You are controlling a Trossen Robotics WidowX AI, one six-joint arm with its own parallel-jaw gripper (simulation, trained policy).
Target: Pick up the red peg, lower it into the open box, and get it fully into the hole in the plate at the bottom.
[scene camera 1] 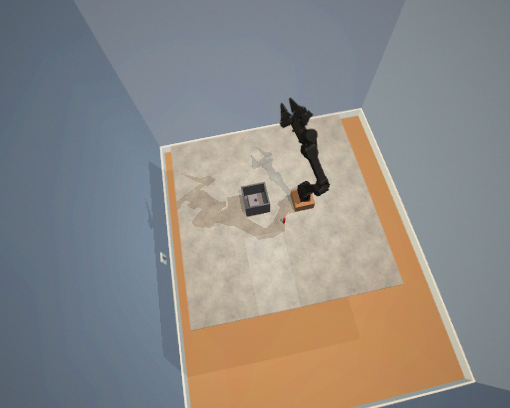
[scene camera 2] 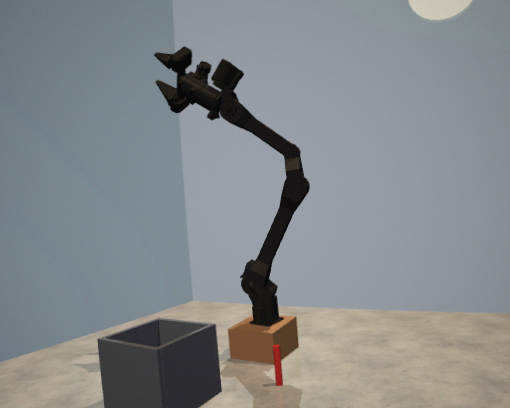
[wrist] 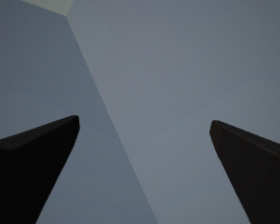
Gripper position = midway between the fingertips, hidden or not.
In view: my gripper (scene camera 2: 155, 67).
My gripper shows as well in the wrist view (wrist: 145, 124).
